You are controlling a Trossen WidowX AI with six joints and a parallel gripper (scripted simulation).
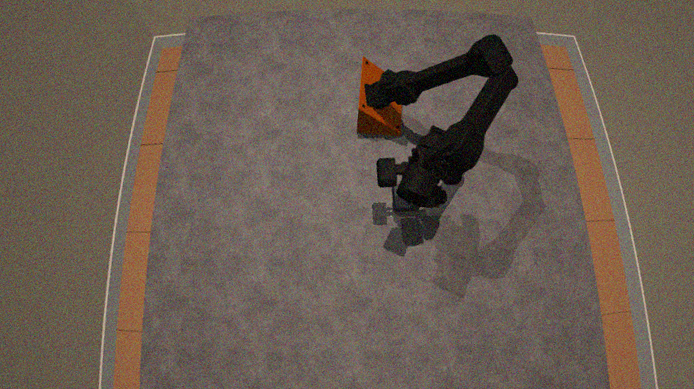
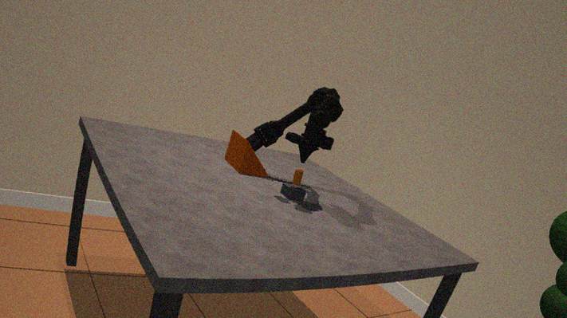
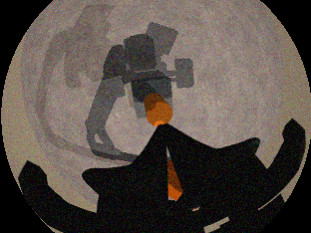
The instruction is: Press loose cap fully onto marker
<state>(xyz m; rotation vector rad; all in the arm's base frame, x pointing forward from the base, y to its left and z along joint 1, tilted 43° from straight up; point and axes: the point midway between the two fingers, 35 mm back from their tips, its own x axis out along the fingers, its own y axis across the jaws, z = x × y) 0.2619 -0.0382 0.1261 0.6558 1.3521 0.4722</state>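
My gripper tip is now 60 mm above the orange cap. Round my gripper tip: dark grey holder block (120 mm below).
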